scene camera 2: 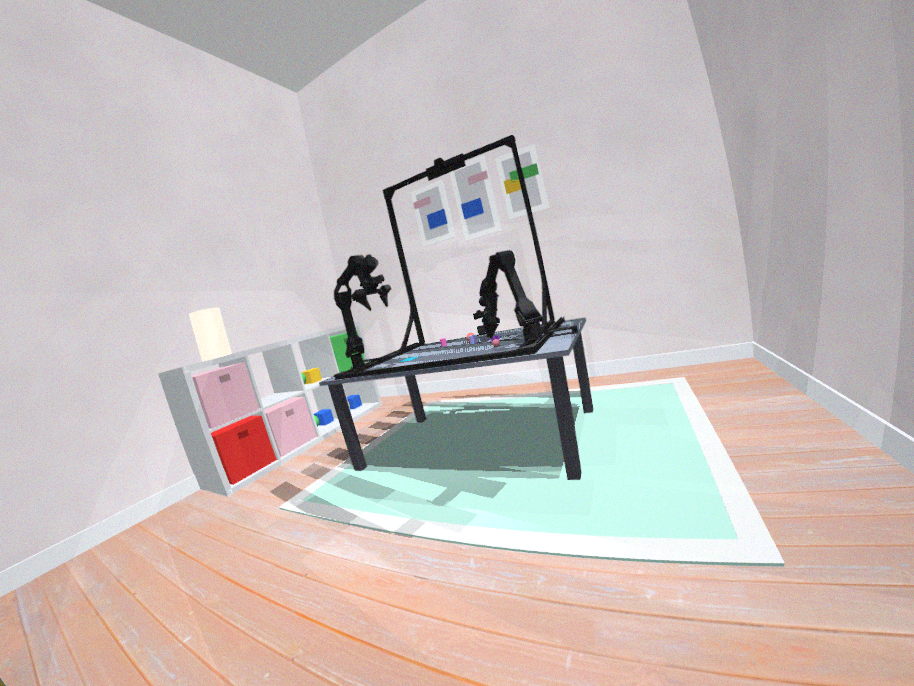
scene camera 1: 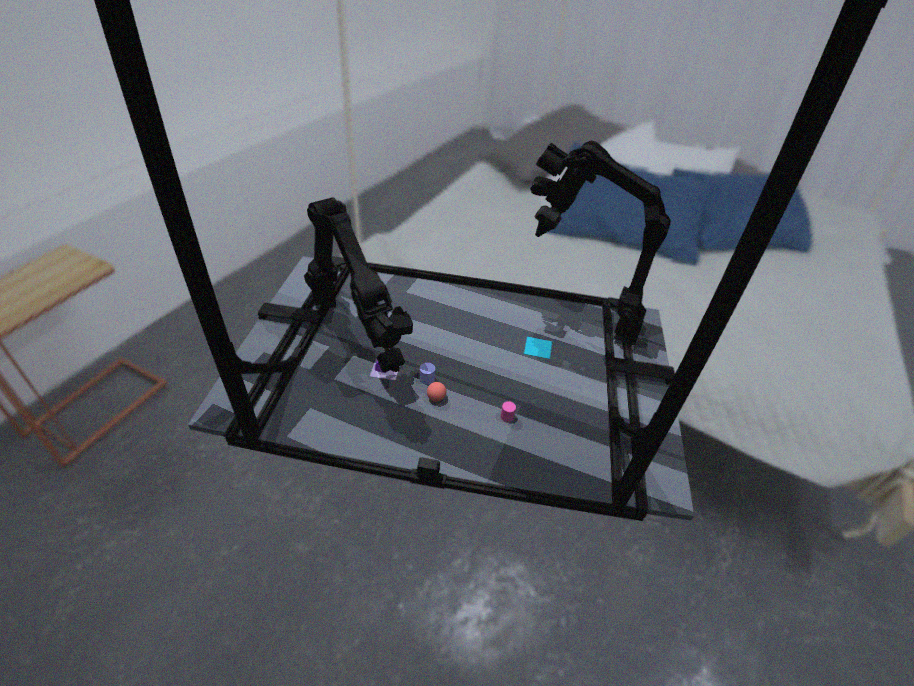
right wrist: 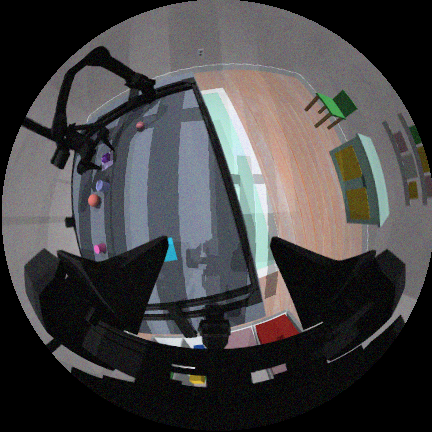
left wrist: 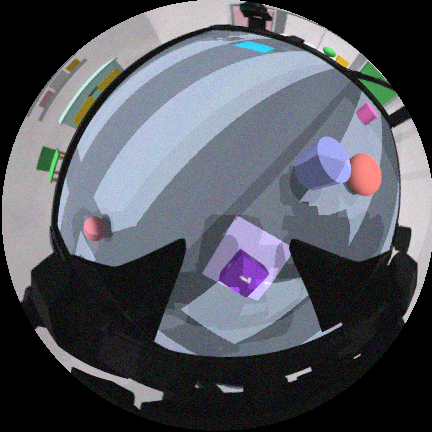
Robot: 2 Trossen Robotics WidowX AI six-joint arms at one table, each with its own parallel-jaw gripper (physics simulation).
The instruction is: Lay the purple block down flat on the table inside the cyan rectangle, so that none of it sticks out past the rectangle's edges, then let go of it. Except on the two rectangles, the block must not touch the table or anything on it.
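Places are measured from the left arm's base along level axes (x left, y up, z ahead), in centimetres.
Where they show: left gripper, fingertip midpoint: [scene camera 2: 489, 337] [right wrist: 107, 159] [left wrist: 239, 244]; right gripper, fingertip midpoint: [scene camera 2: 379, 308] [scene camera 1: 542, 228] [right wrist: 220, 241]; left arm's base, link origin: [scene camera 2: 534, 338] [scene camera 1: 323, 297] [right wrist: 150, 94]; right arm's base, link origin: [scene camera 2: 358, 366] [scene camera 1: 626, 335] [right wrist: 214, 311].
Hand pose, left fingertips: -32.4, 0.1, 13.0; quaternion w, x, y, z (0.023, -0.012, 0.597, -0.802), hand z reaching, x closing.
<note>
Each offset is from my left fingertips to the centre of the thing, as dx, dy, dz. "spot": to the spot under its first point.
The purple block @(-0.5, -1.1, -3.1) [left wrist: 244, 275] [scene camera 1: 377, 366] rests on the lavender rectangle @(spot: +0.2, -1.9, +0.7) [left wrist: 235, 232] [scene camera 1: 383, 375], near its lower edge in the left wrist view. The cyan rectangle @(spot: -6.6, -2.0, +41.7) [scene camera 1: 538, 347] [left wrist: 254, 47] [right wrist: 171, 251] lies bare on the table, far from the block. My left gripper [left wrist: 239, 244] [scene camera 2: 485, 328] is open and empty, pointing down low over the lavender rectangle; the block shows between and beyond its fingers, untouched as far as I can tell. In scene camera 1 the left gripper partly hides the block. My right gripper [right wrist: 220, 241] [scene camera 1: 538, 211] [scene camera 2: 377, 305] is open and empty, high above the table.
A periwinkle cylinder @(-8.1, +0.0, +7.2) [left wrist: 320, 165] [scene camera 1: 427, 373] stands close to the lavender rectangle, with an orange-red ball @(-15.2, +0.4, +7.2) [left wrist: 365, 174] [scene camera 1: 437, 392] beside it. A magenta cylinder @(-26.8, +0.0, +22.1) [scene camera 1: 508, 412] [left wrist: 367, 113] stands farther off. A small pink ball @(+18.5, -0.4, +0.5) [left wrist: 94, 228] [right wrist: 140, 125] lies on the block's other side.
</note>
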